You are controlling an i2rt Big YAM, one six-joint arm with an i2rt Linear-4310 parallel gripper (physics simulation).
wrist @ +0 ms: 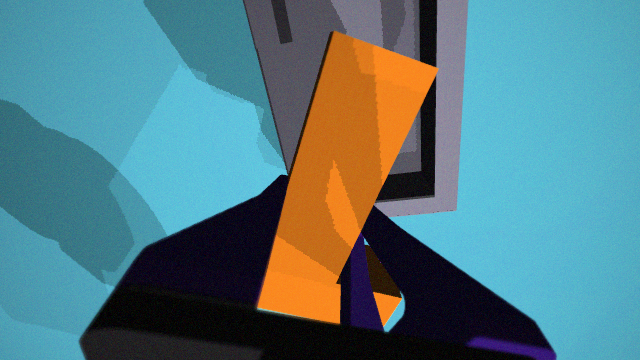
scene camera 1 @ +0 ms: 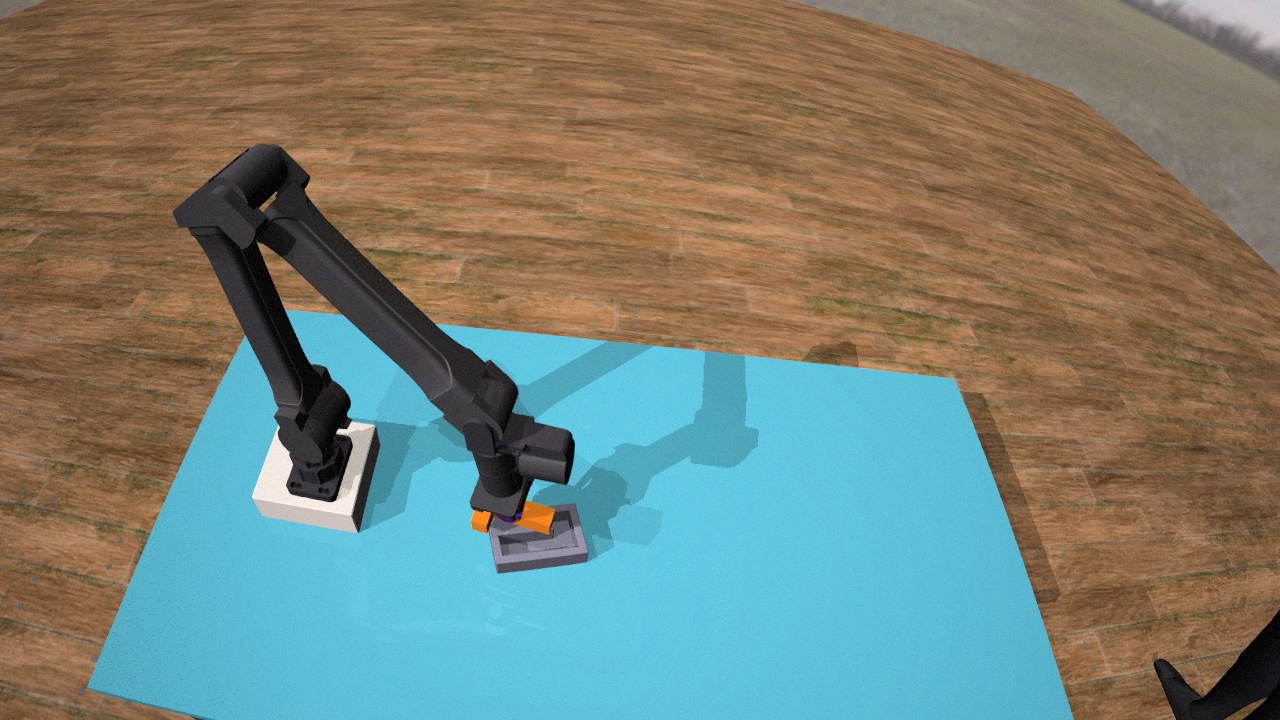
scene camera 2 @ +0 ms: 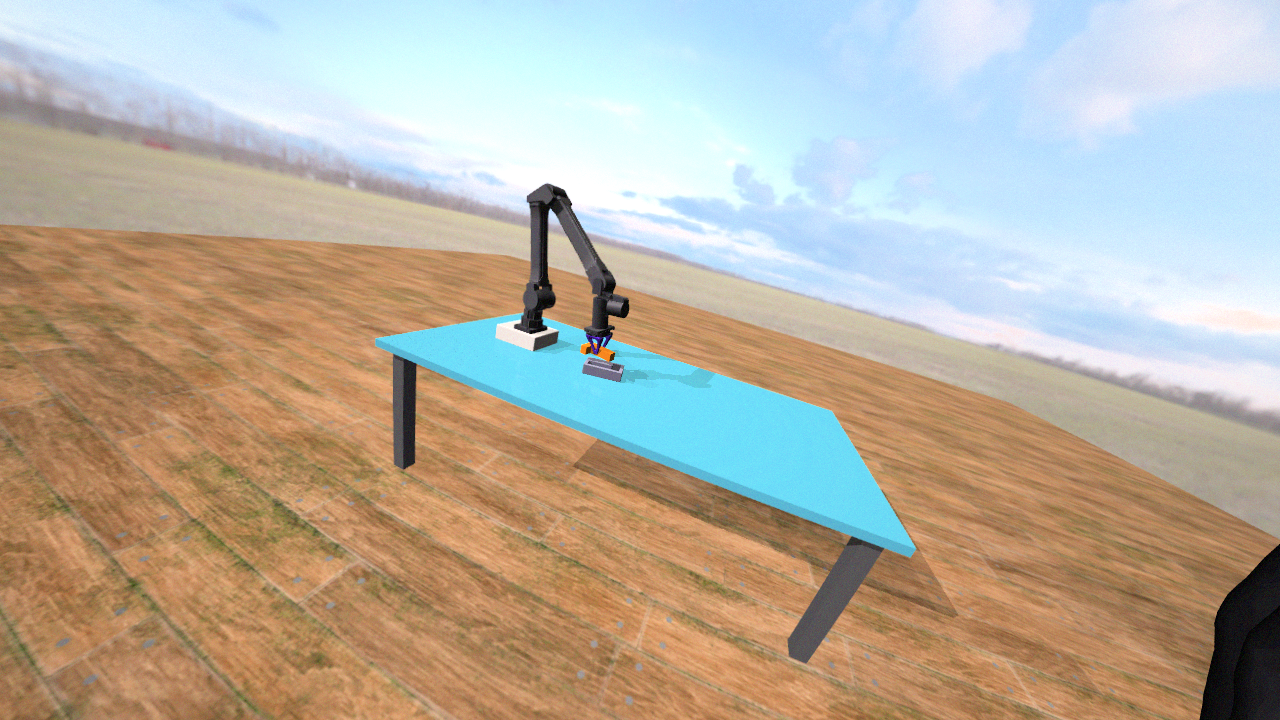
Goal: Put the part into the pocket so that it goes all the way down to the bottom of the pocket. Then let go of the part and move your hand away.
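Frame: origin at the arm's base, x up, y left, z back, level; millimetres.
Seen in the pictures: gripper, between the fingertips: (wrist: 317,195) (scene camera 1: 511,511) (scene camera 2: 598,353); arm's base, origin of its link: (scene camera 1: 321,467) (scene camera 2: 530,329).
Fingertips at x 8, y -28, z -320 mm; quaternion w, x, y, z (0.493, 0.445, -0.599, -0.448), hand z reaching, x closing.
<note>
Pixels of each thing's top centre, then the offset from my fingertips to it. Level surfaces: height alone.
- orange L-shaped part, centre of its top: (wrist: 360,232) (scene camera 1: 513,512) (scene camera 2: 598,347) dz -4, dx +27, dy -17 mm
- grey pocket block, centre of its top: (wrist: 361,96) (scene camera 1: 536,532) (scene camera 2: 604,364) dz -39, dx -29, dy -14 mm
- blue table, height of its surface: dx -65 mm
The orange L-shaped part (scene camera 1: 537,516) (scene camera 2: 605,354) (wrist: 345,150) is held above the grey pocket block (scene camera 1: 541,565) (scene camera 2: 602,370) (wrist: 452,125). My gripper (scene camera 1: 511,516) (scene camera 2: 597,348) (wrist: 317,195) is shut on the part and points down. In scene camera 1, the part covers the rear left of the block, and its short leg sticks out past the block's left side. In the wrist view, the part lies at a slant to the block's long walls and its long end overlaps the pocket opening. The part hides some of the pocket.
The block stands on the blue table (scene camera 1: 805,537) (scene camera 2: 716,429). The arm's white base block (scene camera 1: 308,514) (scene camera 2: 526,336) stands to the left. A black shape (scene camera 1: 1239,685) (scene camera 2: 1253,635) shows at the lower right, beyond the table.
</note>
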